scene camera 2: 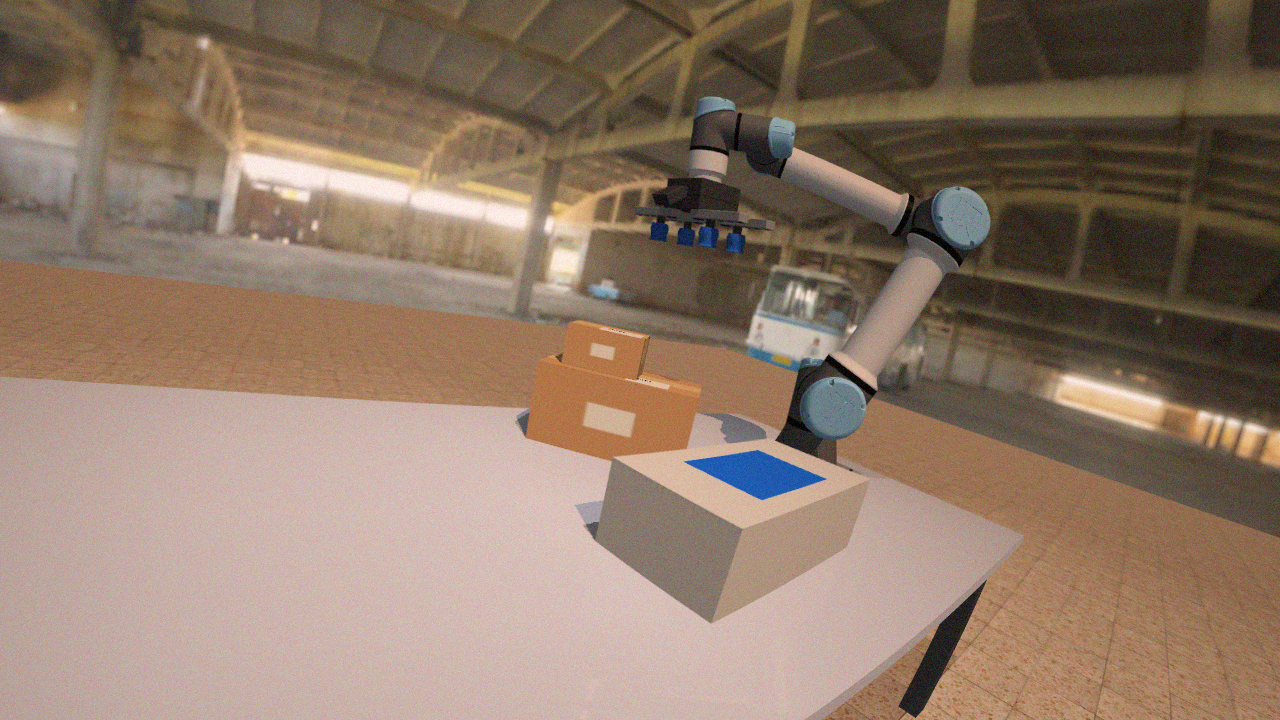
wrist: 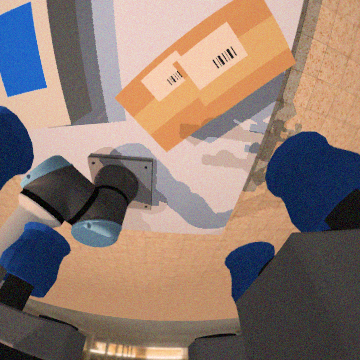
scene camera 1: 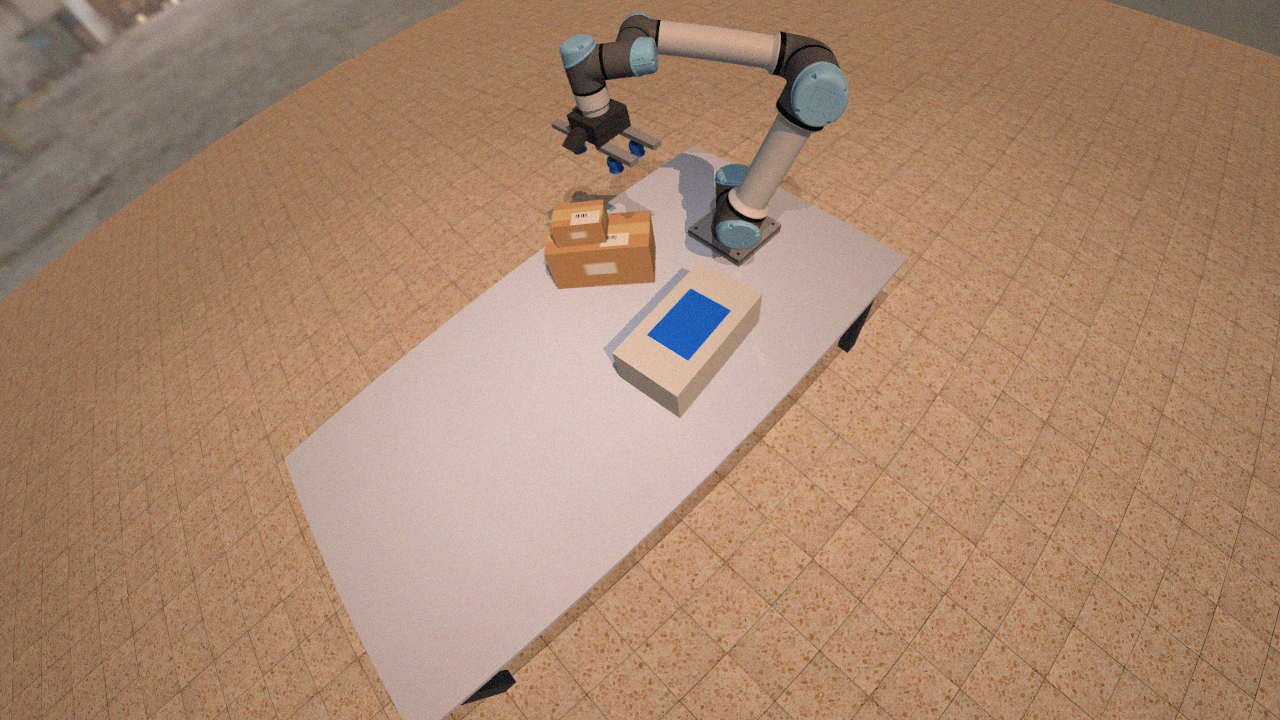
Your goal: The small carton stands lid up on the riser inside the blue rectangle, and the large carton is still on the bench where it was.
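Places are measured from the arm's base along level axes (x ahead, y left, z up), in centimetres.
Pixels of known places: hand, tool point: (scene camera 2: 694,245) (wrist: 144,215); arm's base, link origin: (wrist: 116,182).
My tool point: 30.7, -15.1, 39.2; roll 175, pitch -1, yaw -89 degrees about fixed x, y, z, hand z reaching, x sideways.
Observation:
For each thing: its top centre in the pictures, then the offset to it from my tool point, as dx, dy, dz. Level surfaces: height alone.
- small carton, top centre: (wrist: 238,59) (scene camera 2: 611,328) (scene camera 1: 577,213) +8.8, -8.7, -19.0
- large carton, top centre: (scene camera 2: 624,373) (wrist: 204,75) (scene camera 1: 597,231) +5.7, -5.8, -26.8
- bench, surface height: dz -42.2
- beige riser, top centre: (scene camera 2: 759,471) (scene camera 1: 689,322) (wrist: 15,52) +9.3, +34.5, -30.2
- blue rectangle, top centre: (scene camera 2: 759,471) (scene camera 1: 689,322) (wrist: 15,52) +9.3, +34.5, -30.2
The small carton (scene camera 1: 577,228) (scene camera 2: 581,347) (wrist: 260,47) stands upright on top of the large carton, its taped, barcode-labelled face up. The large carton (scene camera 1: 631,266) (scene camera 2: 561,402) (wrist: 150,112) stands on the bench (scene camera 1: 501,402) (scene camera 2: 313,537) near its far edge; part of its top is hidden under the small carton. The beige riser (scene camera 1: 657,380) (scene camera 2: 666,537) (wrist: 42,107) stands beside them, with the blue rectangle (scene camera 1: 689,324) (scene camera 2: 759,474) (wrist: 20,50) bare on its top. My gripper (scene camera 1: 610,154) (scene camera 2: 697,235) is open, holding nothing, its blue cups well above the cartons and apart from them.
The arm's base plate (scene camera 1: 739,256) (wrist: 146,175) is fixed to the bench behind the riser, to the right of the cartons in the first scene view. The arm reaches high over the bench's far end. A blurred bus (scene camera 2: 796,313) shows in the background.

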